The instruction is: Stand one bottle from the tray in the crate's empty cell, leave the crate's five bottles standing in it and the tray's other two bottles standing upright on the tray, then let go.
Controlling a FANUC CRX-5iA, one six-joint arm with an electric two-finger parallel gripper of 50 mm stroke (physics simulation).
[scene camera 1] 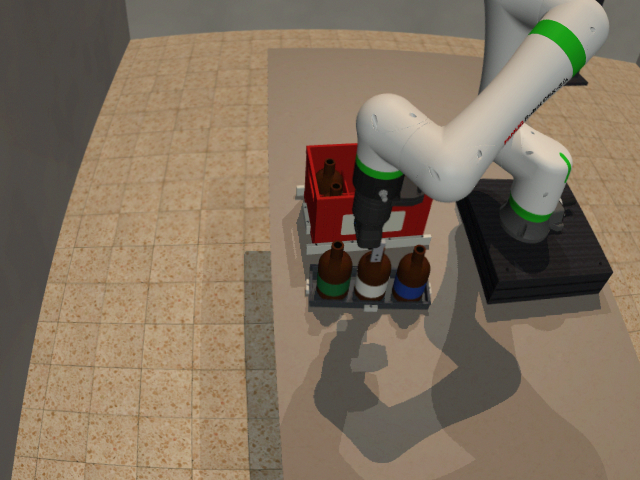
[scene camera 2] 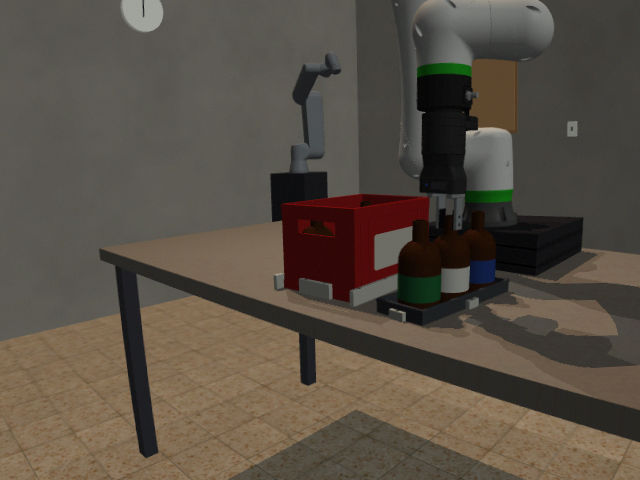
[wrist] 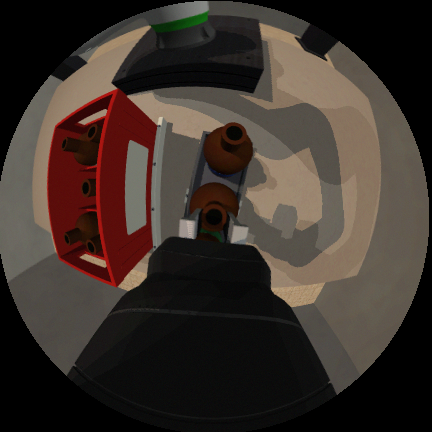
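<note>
My gripper points down and is shut on the neck of the white-labelled bottle, the middle one on the dark tray. That bottle is upright in its tray slot. The green-labelled bottle and the blue-labelled bottle stand upright at either side of it. The red crate shows five bottle necks in the wrist view; its middle cell on the side away from the tray looks empty.
White stop strips line the crate's foot, between crate and tray. The black robot base block is at the right in scene camera 1. The crate walls stand high beside the tray.
</note>
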